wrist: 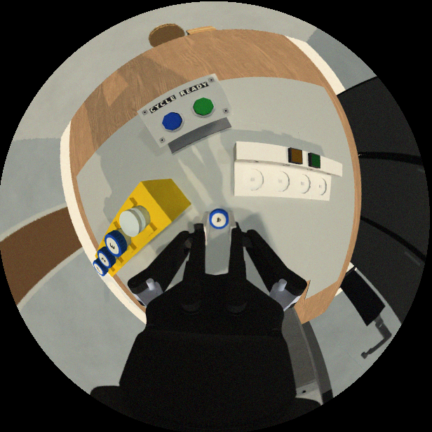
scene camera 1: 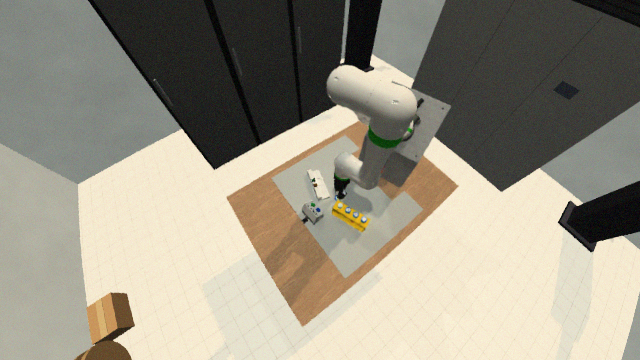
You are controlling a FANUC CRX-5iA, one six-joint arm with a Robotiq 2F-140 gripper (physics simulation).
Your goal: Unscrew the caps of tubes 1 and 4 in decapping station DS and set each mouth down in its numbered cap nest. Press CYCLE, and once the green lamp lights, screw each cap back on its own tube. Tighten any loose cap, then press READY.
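Frame: origin at the arm's base, x ahead, y left, z up, level; metres.
Where they show: gripper, fingertip midpoint: (scene camera 1: 337, 198).
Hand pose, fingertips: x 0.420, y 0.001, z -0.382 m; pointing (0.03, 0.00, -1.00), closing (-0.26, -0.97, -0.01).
Each offset is from my fingertips to the top centre of the thing. "*": to the spot under its first point. Level surfaces: height alone.
My gripper (scene camera 1: 338, 197) (wrist: 218, 218) is shut on cap 4 (wrist: 218, 219), a blue-rimmed cap with a white top marked 4. It holds the cap above the grey mat, between the yellow rack and the white nest block. The yellow rack {0.029 m ahead, 0.154 m left, 0.097 m up} (scene camera 1: 350, 218) (wrist: 162, 197) holds uncapped tube 4 (wrist: 133, 221) at its near end, then blue caps 3 (wrist: 115, 243), 2 (wrist: 104, 258) and 1 (wrist: 99, 268) on their tubes. The white nest block {* 0.049 m ahead, 0.123 m right, 0.002 m down} (scene camera 1: 320, 188) (wrist: 240, 187) has round nests with no caps in them. Its amber lamp (wrist: 295, 155) and green lamp (wrist: 314, 160) look dark.
The grey control box {0.189 m ahead, 0.007 m right, 0.078 m up} (scene camera 1: 313, 212) (wrist: 186, 113) stands beyond the gap between rack and nest block, with a blue CYCLE button (wrist: 172, 121) and a green READY button (wrist: 203, 106). The wooden table {0.009 m down} (scene camera 1: 267, 232) (wrist: 250, 52) borders the grey mat {0.006 m down} (scene camera 1: 345, 260) (wrist: 280, 112).
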